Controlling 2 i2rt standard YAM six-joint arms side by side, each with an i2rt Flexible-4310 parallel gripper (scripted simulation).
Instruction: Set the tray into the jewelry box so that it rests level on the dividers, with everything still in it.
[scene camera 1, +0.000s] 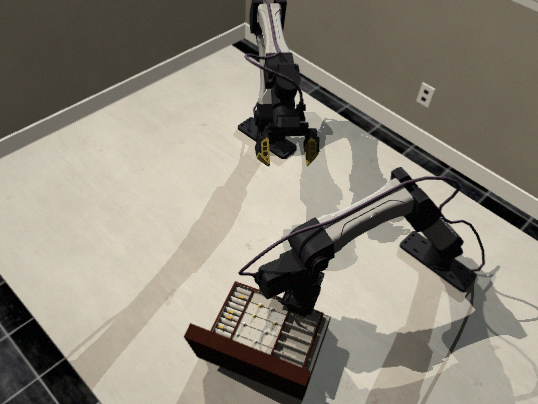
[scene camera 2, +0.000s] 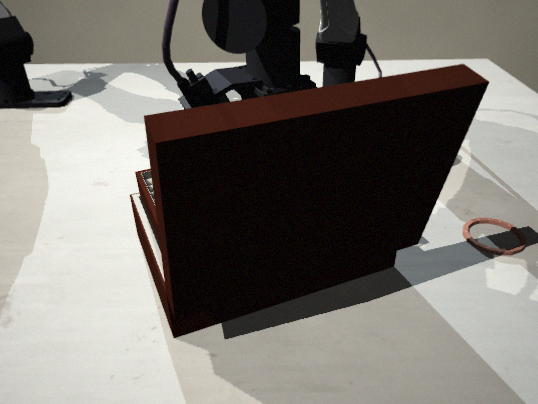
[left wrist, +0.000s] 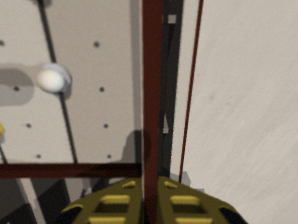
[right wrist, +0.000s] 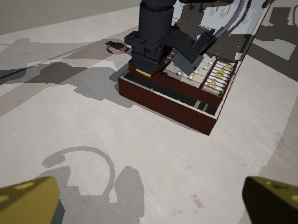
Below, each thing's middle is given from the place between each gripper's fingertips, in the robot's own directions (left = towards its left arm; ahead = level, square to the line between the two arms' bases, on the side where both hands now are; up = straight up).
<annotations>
Now: left hand (scene camera 1: 300, 309) 10 cm short of the jewelry box (scene camera 2: 260, 201), 3 cm below it and 1 cm to the left of it. Round my left hand: tray (scene camera 1: 254, 328) 9 cm ahead, 2 cm to the right, 1 cm below.
The tray is 280 mm ahead of my right hand (scene camera 1: 288, 165), 220 mm to the left of it and 170 mm below it. From my right hand the other things lie so: jewelry box: 300 mm ahead, 230 mm to the left, 130 mm below.
</annotations>
